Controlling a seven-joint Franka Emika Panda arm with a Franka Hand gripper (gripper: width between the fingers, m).
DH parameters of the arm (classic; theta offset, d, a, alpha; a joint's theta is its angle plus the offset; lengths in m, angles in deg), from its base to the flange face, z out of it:
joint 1: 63.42 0.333 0 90
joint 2: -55.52 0 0 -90
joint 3: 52.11 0.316 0.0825 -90
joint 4: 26.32 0 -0.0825 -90
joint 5: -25.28 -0.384 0 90
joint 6: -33.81 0 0.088 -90
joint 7: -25.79 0.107 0 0
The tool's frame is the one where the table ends.
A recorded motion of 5 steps. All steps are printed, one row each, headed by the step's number.
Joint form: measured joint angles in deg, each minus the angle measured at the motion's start. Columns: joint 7, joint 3, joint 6, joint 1, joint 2, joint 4, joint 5.
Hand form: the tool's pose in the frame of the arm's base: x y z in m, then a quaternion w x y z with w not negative. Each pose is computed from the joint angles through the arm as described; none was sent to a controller.
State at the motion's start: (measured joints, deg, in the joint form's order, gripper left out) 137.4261 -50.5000 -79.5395 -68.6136 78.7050 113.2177 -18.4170
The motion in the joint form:
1: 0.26 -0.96 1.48 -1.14 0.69 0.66 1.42
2: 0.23 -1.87 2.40 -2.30 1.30 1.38 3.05
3: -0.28 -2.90 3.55 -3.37 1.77 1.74 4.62
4: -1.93 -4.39 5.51 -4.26 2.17 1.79 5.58
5: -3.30 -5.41 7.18 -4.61 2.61 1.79 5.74
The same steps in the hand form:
1: 0.4179 0.0036 0.4608 0.16776 -0.35691 0.87427 0.28304
2: 0.4117 -0.0111 0.4577 0.16057 -0.35046 0.87945 0.27921
3: 0.4061 -0.0255 0.4563 0.15518 -0.34809 0.88229 0.27626
4: 0.4000 -0.0401 0.4566 0.15409 -0.35205 0.87954 0.28060
5: 0.3952 -0.0471 0.4584 0.15574 -0.35772 0.87464 0.28772

